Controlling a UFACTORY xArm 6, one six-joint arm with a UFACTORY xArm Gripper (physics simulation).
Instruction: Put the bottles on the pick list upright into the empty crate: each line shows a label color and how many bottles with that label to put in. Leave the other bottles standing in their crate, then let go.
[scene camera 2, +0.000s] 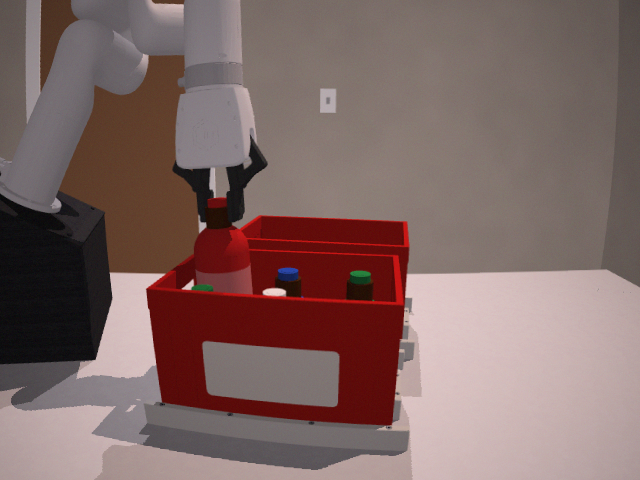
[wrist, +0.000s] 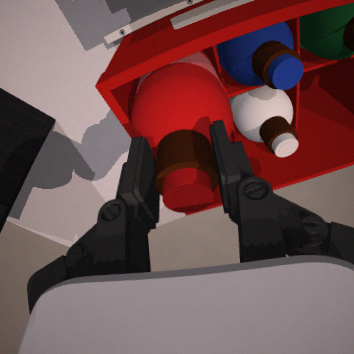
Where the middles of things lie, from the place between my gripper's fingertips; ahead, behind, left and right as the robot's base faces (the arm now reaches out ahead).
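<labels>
From my hand, the white-capped bottle (wrist: 263, 114) is 7 cm ahead, 11 cm to the right and 14 cm below, while the blue-capped bottle (wrist: 264, 56) is 9 cm ahead of my hand, 3 cm to the right and 14 cm below. With the red-capped bottle (scene camera 2: 221, 252), it is my hand that is 1 cm to the left of it and 5 cm above it.
</labels>
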